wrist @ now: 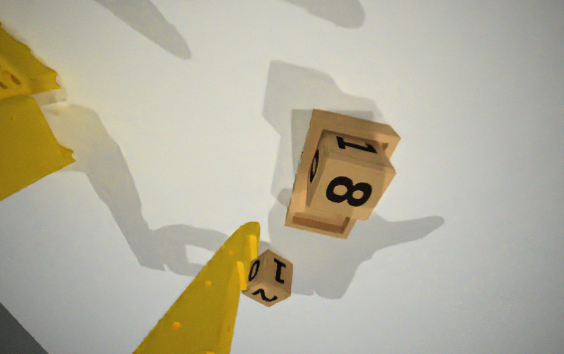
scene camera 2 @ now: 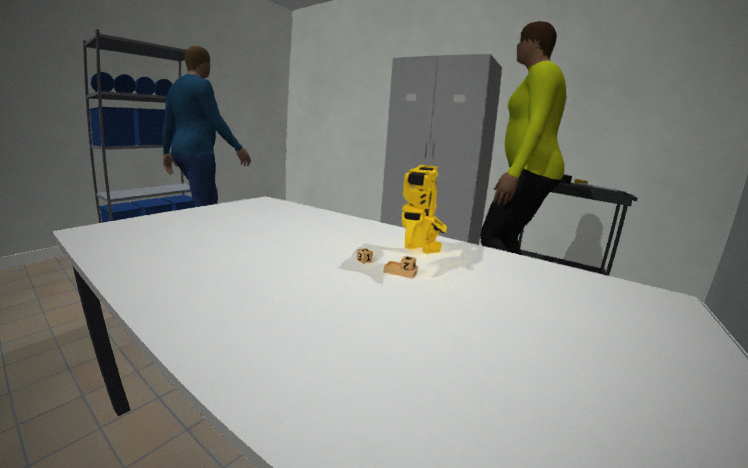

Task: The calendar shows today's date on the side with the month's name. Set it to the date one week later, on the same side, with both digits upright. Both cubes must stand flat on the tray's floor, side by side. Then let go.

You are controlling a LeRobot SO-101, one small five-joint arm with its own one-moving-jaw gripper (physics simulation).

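The tray (scene camera 2: pixel 392 272) (wrist: pixel 355 122) lies on the table. One cube (scene camera 2: pixel 407 263) (wrist: pixel 341 174) stands at one end of it; the other end is free. This cube shows a 2 in the scene view, and 8, 1 and a partly visible 0 in the wrist view. The second cube (scene camera 2: pixel 364 256) (wrist: pixel 268 278) is on the table beside the tray, apart from it, showing 3 and 1 in the scene view, and 1, 0 and 2 in the wrist view. My gripper is open and empty, drawn back near the arm's base; its fixed jaw (wrist: pixel 215 295) overlaps the loose cube's edge in the picture.
The yellow arm (scene camera 2: pixel 420 206) is folded above its base, behind the tray in the scene view. Yellow arm parts (wrist: pixel 25 135) show at the wrist view's left edge. Two people (scene camera 2: pixel 190 115) (scene camera 2: pixel 537 115) stand behind the white table (scene camera 2: pixel 330 358).
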